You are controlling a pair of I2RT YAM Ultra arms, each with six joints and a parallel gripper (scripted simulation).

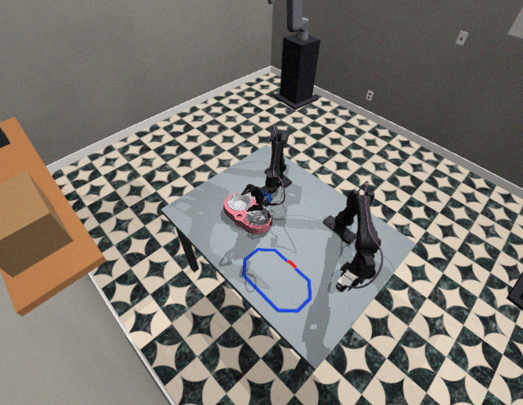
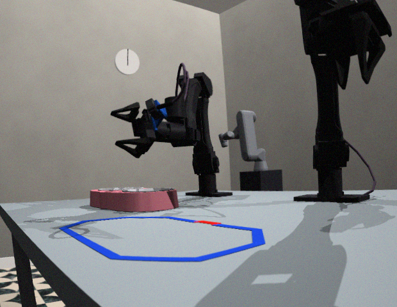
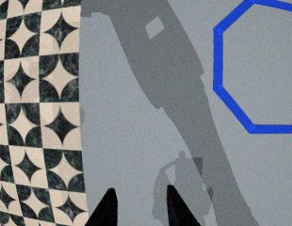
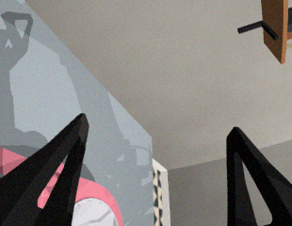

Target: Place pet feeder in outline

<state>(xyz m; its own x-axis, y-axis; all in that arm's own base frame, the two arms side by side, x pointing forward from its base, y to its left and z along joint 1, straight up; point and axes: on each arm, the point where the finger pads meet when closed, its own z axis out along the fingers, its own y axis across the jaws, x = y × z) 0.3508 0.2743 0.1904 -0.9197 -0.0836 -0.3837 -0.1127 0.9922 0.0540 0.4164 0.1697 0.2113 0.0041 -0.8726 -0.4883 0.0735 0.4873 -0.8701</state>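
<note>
The pet feeder lies 1 cm ahead of my left hand, 70 cm to the right of it and 17 cm below it. Also, from my left hand: blue taped outline (14 cm ahead, 28 cm to the right, 19 cm below).
</note>
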